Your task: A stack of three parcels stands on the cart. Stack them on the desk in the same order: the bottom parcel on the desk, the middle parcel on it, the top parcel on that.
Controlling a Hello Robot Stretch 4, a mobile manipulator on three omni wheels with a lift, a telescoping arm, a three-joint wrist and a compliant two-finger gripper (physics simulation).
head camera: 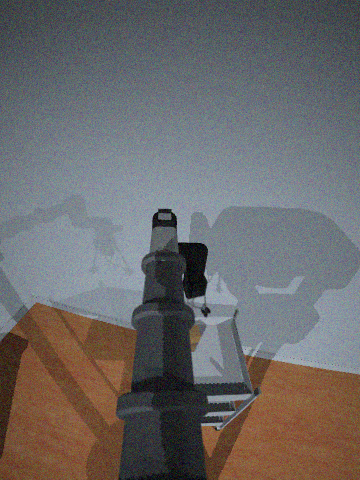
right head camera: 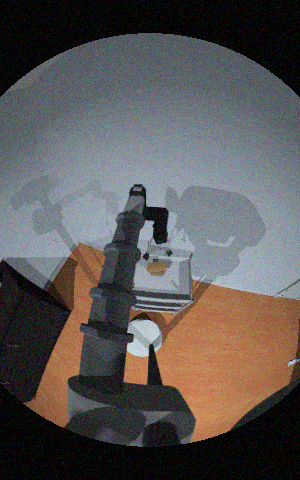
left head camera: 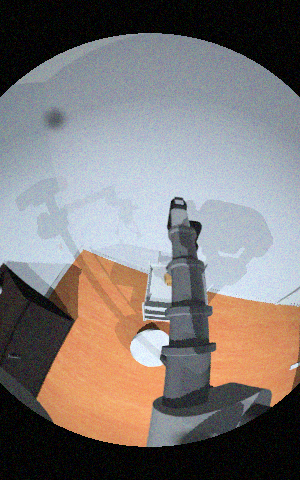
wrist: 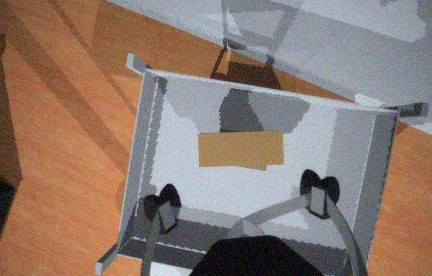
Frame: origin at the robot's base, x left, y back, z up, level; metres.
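Seen in the pictures: gripper, fingertip midpoint: (right head camera: 157,256) (wrist: 239,192); robot's base, link origin: (right head camera: 142,336) (left head camera: 150,346).
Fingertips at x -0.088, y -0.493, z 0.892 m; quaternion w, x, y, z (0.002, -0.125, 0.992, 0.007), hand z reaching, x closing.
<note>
Offsets run from my fingertips to a thing's middle. "spot": to the spot under its first point.
A light grey cart (head camera: 242,352) (right head camera: 190,275) (wrist: 135,150) has raised side walls. On its white top lies the tan parcel stack {dx -0.002, dy -0.031, dz -0.180 m} (head camera: 196,337) (left head camera: 168,279) (right head camera: 156,269) (wrist: 240,149). From above, one rectangular tan face shows, and a sliver of tan sticks out along its near edge; the lower parcels are mostly hidden. My gripper (right head camera: 157,254) (wrist: 239,192) is open and empty, above the cart. In the wrist view its two fingertips stand wide apart, nearer the bottom of the picture than the stack. The arm hides part of the cart and stack in the head camera view. I cannot tell for certain which thing is the desk.
A white round-topped object (left head camera: 149,347) (right head camera: 144,339) stands on the wooden floor in front of the cart. A dark cabinet-like piece {spot: dx +1.062, dy +0.720, dz -0.367 m} (left head camera: 35,340) (right head camera: 30,330) with a small handle stands at the left. A pale wall rises behind the cart, with the robot's shadows on it.
</note>
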